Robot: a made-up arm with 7 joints.
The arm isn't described. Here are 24 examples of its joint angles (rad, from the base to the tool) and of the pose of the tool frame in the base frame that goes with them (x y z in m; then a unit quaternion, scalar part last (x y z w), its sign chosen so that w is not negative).
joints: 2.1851 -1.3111 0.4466 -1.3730 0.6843 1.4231 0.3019
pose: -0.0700 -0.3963 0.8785 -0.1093 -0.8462 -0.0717 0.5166
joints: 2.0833 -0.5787 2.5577 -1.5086 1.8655 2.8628 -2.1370
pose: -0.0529 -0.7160 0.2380 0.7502 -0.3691 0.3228 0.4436
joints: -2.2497 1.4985 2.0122 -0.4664 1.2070 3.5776 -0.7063
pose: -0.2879 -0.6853 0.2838 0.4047 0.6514 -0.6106 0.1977
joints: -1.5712 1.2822 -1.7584 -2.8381 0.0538 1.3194 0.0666
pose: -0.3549 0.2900 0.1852 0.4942 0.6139 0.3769 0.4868
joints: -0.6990 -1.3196 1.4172 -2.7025 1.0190 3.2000 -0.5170
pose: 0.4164 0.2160 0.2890 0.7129 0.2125 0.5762 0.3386
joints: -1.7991 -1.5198 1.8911 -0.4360 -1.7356 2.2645 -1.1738
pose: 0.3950 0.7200 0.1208 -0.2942 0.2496 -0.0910 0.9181
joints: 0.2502 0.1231 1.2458 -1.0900 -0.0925 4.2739 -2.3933
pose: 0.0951 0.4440 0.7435 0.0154 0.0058 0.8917 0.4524
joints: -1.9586 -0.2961 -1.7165 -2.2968 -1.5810 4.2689 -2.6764
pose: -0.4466 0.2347 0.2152 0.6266 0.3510 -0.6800 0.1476
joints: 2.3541 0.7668 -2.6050 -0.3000 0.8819 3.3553 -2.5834
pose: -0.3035 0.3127 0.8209 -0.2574 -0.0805 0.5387 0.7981
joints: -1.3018 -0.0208 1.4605 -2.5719 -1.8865 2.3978 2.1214
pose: 0.4657 0.1218 0.0239 0.8543 -0.1262 0.4314 0.2610
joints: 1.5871 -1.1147 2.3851 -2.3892 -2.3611 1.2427 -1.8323
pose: -0.4119 -0.1040 -0.2118 0.0208 -0.4793 0.5117 0.7128
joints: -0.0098 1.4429 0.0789 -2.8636 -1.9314 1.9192 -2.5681
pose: -0.2366 0.0533 -0.1846 0.7483 -0.4399 0.1554 0.4716
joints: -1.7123 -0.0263 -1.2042 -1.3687 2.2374 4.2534 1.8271
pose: -0.5069 -0.0799 0.6176 0.6310 -0.5787 -0.5155 0.0345
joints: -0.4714 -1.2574 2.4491 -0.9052 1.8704 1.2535 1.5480
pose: -0.5497 0.6075 0.0452 0.7625 0.1916 -0.4547 0.4185
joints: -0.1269 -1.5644 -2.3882 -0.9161 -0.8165 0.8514 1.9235
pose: -0.6736 -0.2335 -0.1822 0.4784 0.6205 0.5597 0.2700
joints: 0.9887 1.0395 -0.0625 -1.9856 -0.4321 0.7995 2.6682
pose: 0.2609 0.2859 -0.3090 0.3161 -0.2906 0.4175 0.8008
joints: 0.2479 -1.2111 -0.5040 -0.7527 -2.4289 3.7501 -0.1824
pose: -0.4062 -0.2540 0.7429 0.0484 0.0244 0.2570 0.9649
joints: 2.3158 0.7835 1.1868 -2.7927 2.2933 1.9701 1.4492
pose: -0.2053 -0.2892 -0.1024 0.6025 -0.2444 -0.0367 0.7589
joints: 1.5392 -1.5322 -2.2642 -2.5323 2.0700 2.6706 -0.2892
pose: 0.3329 0.1341 -0.1501 0.0179 0.7603 0.3909 0.5185
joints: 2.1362 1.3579 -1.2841 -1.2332 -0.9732 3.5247 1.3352
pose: 0.0950 0.7252 0.1231 -0.4180 -0.7266 -0.5296 0.1296
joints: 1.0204 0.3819 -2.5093 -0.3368 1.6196 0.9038 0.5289
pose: 0.2203 0.0815 0.9916 -0.9182 0.2110 -0.3142 0.1169
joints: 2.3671 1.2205 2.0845 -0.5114 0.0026 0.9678 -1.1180
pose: -0.6670 0.2620 0.6110 0.6488 -0.3612 0.5285 0.4114
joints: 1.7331 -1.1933 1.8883 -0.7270 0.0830 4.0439 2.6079
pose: -0.1640 -0.6919 0.3697 -0.1406 0.4953 -0.8562 0.0419
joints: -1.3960 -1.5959 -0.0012 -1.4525 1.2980 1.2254 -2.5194
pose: -0.0510 0.4190 0.8504 0.2465 0.7669 0.0984 0.5843
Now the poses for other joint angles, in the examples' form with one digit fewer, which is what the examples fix.
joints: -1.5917 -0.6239 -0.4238 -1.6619 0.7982 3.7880 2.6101
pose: -0.278 -0.206 0.777 0.414 -0.134 -0.720 0.540
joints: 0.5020 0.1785 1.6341 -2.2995 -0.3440 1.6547 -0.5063
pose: -0.337 0.508 0.149 0.142 0.940 -0.152 0.269
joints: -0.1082 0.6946 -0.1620 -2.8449 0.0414 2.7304 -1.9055
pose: 0.173 -0.091 -0.236 -0.646 -0.655 0.229 0.318
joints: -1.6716 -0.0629 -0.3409 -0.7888 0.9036 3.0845 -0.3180
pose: -0.199 -0.253 0.923 0.111 -0.356 0.709 0.598
